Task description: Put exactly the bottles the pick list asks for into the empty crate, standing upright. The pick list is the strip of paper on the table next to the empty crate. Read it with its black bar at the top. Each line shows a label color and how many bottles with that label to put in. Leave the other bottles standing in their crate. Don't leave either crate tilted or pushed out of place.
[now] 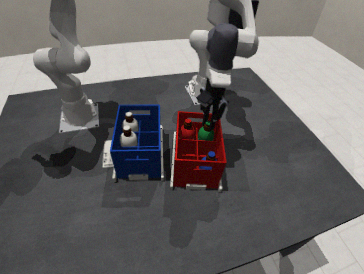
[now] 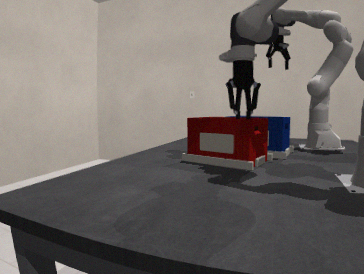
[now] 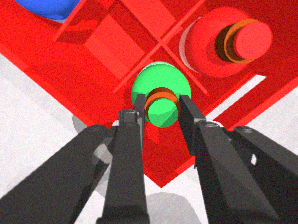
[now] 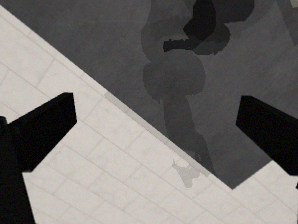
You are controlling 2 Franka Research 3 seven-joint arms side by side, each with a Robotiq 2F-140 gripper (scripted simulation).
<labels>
A blue crate shows in image 1 (147, 159) and in image 2 (278, 138); in image 3 it is out of frame, in image 4 it is out of frame.
</labels>
